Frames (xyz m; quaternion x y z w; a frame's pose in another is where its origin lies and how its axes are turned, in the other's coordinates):
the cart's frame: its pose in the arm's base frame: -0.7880 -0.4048 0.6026 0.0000 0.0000 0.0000 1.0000
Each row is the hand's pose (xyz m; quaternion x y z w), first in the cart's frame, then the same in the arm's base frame.
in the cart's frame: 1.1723 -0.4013 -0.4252 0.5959 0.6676 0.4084 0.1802
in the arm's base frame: 0.3843 -0.8061 0.1774 0.5959 0.6676 0.4084 0.1802
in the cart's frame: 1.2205 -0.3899 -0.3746 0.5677 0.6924 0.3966 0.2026
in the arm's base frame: 0.4325 -0.7947 0.2280 0.5677 0.6924 0.3966 0.2026
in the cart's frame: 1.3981 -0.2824 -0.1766 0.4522 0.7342 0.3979 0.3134
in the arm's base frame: 0.6101 -0.6872 0.4260 0.4522 0.7342 0.3979 0.3134
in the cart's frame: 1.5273 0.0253 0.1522 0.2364 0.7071 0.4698 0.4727
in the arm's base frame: 0.7393 -0.3795 0.7548 0.2364 0.7071 0.4698 0.4727
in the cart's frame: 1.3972 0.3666 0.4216 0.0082 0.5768 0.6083 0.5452
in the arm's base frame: 0.6092 -0.0382 1.0242 0.0082 0.5768 0.6083 0.5452
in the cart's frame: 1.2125 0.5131 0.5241 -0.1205 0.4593 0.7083 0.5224
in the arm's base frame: 0.4245 0.1083 1.1267 -0.1205 0.4593 0.7083 0.5224
